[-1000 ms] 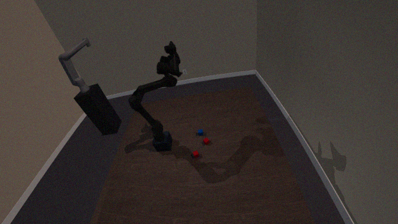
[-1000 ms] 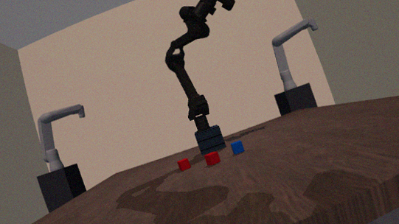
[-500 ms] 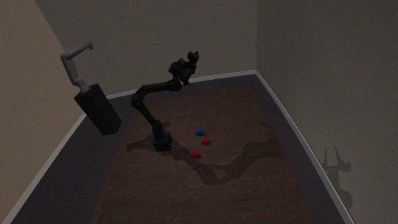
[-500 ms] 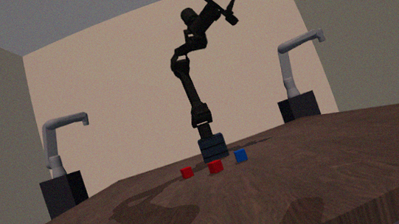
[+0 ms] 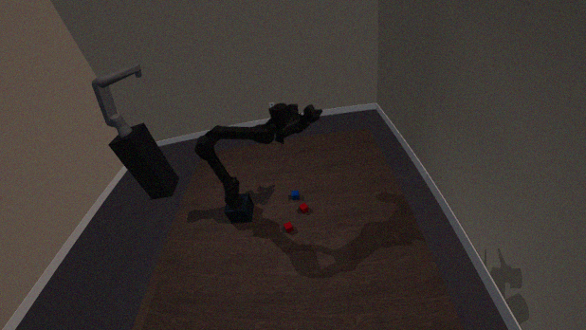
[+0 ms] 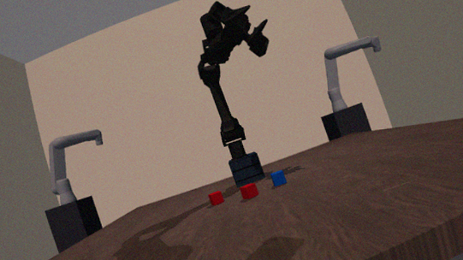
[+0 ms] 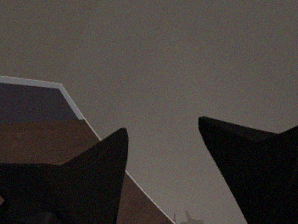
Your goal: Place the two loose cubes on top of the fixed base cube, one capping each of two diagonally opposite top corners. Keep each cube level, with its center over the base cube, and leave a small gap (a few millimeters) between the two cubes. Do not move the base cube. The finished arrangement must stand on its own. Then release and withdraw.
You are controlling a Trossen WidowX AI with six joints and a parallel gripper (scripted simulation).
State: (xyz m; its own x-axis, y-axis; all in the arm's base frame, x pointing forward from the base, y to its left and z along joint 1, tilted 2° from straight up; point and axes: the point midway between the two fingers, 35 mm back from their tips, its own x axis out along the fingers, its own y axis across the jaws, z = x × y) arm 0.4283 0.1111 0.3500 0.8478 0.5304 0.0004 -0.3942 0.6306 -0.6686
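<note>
Right now the red cube is 42 cm below my gripper tip, 25 cm to the right of it and 22 cm behind it. Round my gripper tip: blue cube 42 cm below, 18 cm behind, 6 cm to the right.
</note>
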